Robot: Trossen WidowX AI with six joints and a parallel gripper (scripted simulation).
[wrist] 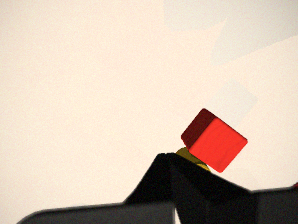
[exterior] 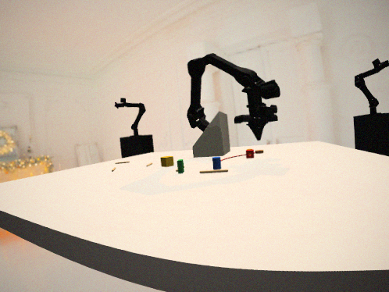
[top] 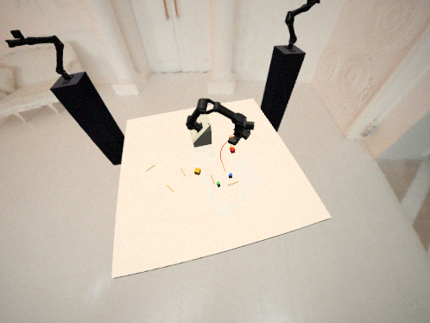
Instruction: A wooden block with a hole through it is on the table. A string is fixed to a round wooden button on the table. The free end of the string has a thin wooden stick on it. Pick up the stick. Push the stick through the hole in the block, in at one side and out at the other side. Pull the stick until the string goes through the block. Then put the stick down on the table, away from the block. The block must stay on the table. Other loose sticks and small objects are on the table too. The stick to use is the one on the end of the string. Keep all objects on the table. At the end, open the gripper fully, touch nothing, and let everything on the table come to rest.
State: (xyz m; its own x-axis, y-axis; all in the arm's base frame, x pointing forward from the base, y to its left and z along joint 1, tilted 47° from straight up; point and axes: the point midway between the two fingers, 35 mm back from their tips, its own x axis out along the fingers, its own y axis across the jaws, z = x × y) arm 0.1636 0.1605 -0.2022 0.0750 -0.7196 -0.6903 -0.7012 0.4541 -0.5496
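Now: gripper tip 10 mm past the yellow round button, 40 mm to the left of it and 50 mm above it. Also, from my gripper tip: blue cylinder: 240 mm ahead, 110 mm to the right, 50 mm below; then red block: 20 mm ahead, 40 mm to the right, 50 mm below; then round wooden button: 120 mm behind, 10 mm to the right, 60 mm below.
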